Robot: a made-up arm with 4 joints.
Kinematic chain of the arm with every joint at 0, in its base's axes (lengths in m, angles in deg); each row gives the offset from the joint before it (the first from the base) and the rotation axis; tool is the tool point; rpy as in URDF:
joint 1: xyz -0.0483 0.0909 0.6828 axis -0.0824 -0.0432 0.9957
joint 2: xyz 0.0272 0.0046 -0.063 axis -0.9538 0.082 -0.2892
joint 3: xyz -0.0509 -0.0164 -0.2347 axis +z
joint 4: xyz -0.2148 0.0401 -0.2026 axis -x
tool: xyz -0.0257 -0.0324 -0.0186 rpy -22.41 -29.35 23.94
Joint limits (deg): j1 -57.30..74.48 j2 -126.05..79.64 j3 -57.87..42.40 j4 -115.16..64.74
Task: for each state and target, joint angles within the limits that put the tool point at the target. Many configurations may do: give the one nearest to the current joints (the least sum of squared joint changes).
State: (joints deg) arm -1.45 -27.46 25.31 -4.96
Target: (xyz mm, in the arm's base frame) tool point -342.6 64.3 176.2
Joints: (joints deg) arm -19.31 6.98 22.27 -11.43
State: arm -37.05 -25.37 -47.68 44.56
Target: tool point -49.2 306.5 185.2
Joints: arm -56.81 16.11 -57.87 61.13
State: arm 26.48 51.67 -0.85 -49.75
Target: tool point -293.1 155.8 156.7
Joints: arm -14.93 16.93 -24.30 -11.35
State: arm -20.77 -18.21 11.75 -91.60
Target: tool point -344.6 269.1 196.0
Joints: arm 10.31 -42.17 15.25 -75.27
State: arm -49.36 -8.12 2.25 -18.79
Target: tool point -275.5 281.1 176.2
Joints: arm -44.85 3.74 5.86 -10.26
